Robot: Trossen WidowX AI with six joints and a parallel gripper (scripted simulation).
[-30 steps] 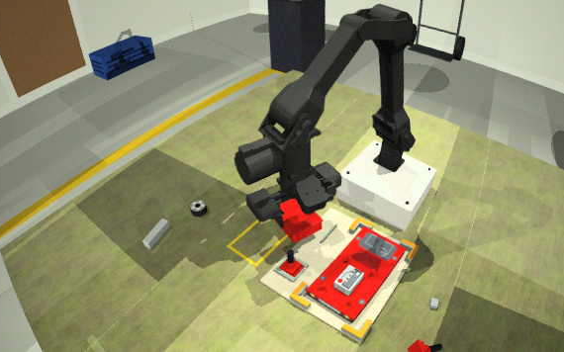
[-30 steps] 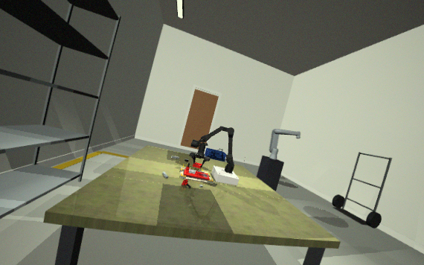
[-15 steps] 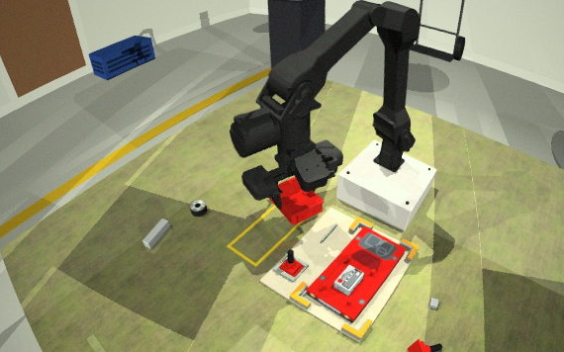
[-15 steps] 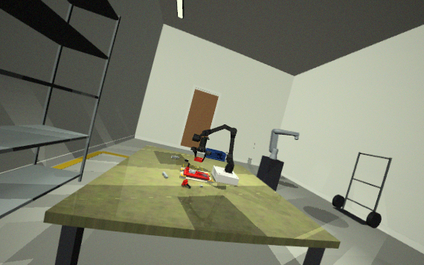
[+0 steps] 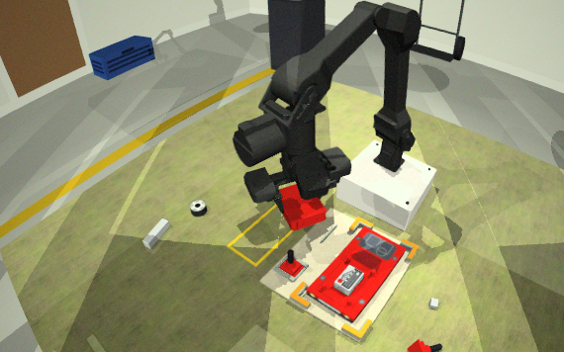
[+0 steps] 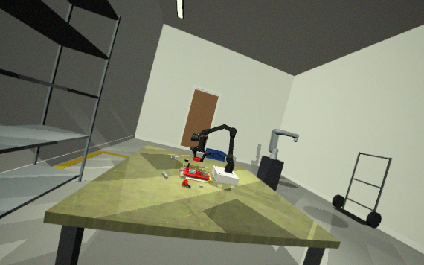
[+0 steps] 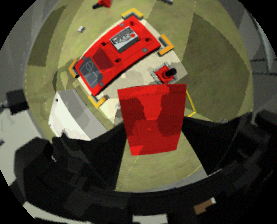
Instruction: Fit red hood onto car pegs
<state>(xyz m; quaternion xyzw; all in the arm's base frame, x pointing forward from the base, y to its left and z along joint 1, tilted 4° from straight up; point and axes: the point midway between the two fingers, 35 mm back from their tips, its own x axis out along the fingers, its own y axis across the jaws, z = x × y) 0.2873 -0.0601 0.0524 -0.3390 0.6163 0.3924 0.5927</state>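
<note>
Now: gripper tip 160 mm to the right of the white-grey engine block, 70 mm above it and 40 mm short of it. The rest, counted from my gripper tip: black post (70 mm ahead, 60 mm below, 40 mm to the left); then black ring (240 mm to the right, 90 mm below, 90 mm ahead); then red hood (10 mm above).
</note>
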